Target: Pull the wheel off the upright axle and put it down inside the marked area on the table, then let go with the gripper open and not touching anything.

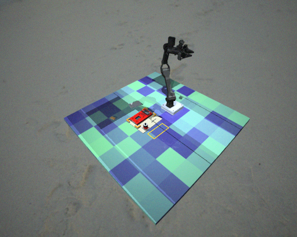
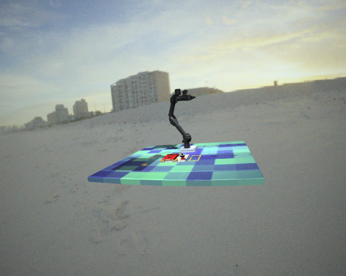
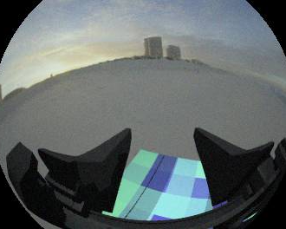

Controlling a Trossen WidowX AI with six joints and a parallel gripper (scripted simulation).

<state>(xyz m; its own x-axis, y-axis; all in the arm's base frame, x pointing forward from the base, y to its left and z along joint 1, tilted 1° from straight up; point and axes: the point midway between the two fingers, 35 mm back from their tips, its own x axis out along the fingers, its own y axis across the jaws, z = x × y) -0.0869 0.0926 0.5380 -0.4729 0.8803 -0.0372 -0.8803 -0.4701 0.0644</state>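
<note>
The wheel is 46 cm ahead of my gripper tip, 4 cm to the right of it and 54 cm below it.
</note>
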